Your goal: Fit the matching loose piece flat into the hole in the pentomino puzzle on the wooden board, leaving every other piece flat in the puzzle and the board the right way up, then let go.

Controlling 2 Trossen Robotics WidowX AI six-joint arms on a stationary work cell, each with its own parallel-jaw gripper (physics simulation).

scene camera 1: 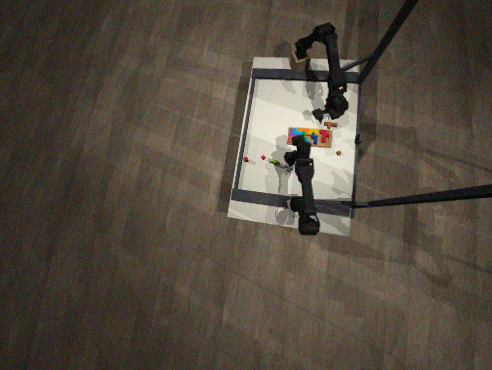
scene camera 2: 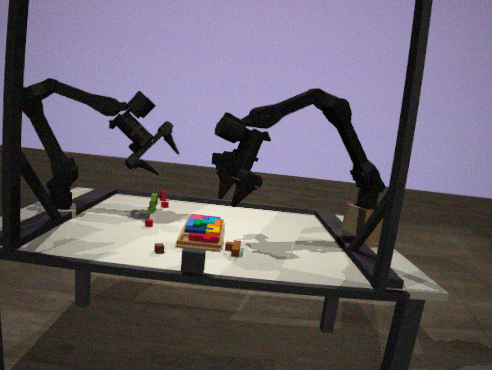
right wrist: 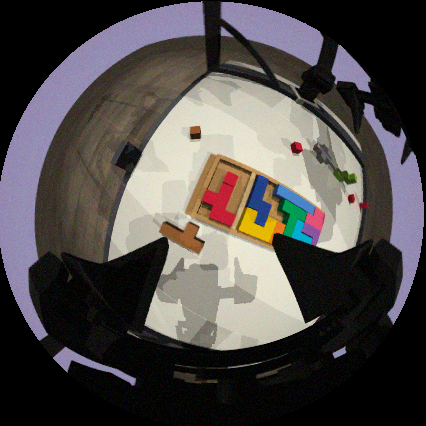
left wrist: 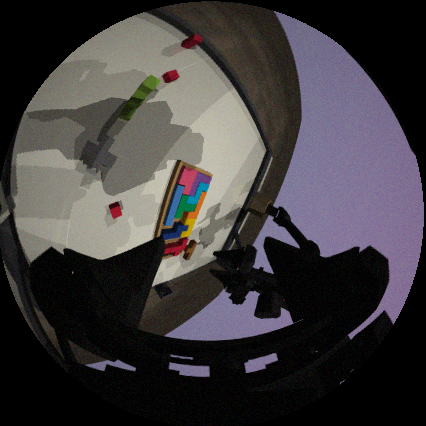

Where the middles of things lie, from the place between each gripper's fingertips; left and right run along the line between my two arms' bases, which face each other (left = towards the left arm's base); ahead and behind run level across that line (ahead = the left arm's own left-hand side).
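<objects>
With the grey cross piece (left wrist: 99, 153), my left hand is 80 mm to the right of it, 40 mm short of it and 180 mm above it. The wooden puzzle board (right wrist: 216, 166) is 120 mm to the right of my left hand, 90 mm behind it and 180 mm below it.
From my right hand, the wooden puzzle board is 6 cm to the left, 8 cm ahead and 11 cm below. The grey cross piece, counted from my right hand too, is 26 cm to the left, 21 cm ahead and 11 cm below.
</objects>
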